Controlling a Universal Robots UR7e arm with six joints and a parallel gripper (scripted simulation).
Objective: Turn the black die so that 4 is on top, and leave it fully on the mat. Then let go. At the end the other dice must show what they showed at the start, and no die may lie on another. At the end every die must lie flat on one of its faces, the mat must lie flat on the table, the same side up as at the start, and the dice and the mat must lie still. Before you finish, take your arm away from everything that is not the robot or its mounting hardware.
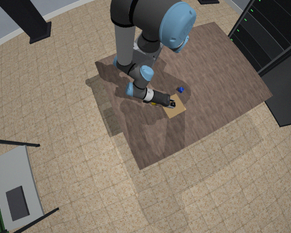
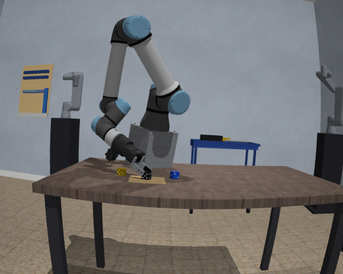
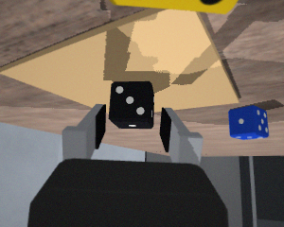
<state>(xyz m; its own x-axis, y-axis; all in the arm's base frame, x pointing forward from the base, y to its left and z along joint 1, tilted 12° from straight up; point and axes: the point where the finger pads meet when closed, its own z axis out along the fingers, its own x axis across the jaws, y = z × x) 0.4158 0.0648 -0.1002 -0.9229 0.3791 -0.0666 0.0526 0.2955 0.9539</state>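
The black die lies 1 cm ahead of my hand, 1 cm to the left of it and 2 cm below it. Round my hand: blue die: 9 cm behind, 11 cm to the left, 2 cm below; then tan mat: 1 cm ahead, 1 cm to the left, 4 cm below; then yellow die: 5 cm behind, 11 cm to the right, 2 cm below.
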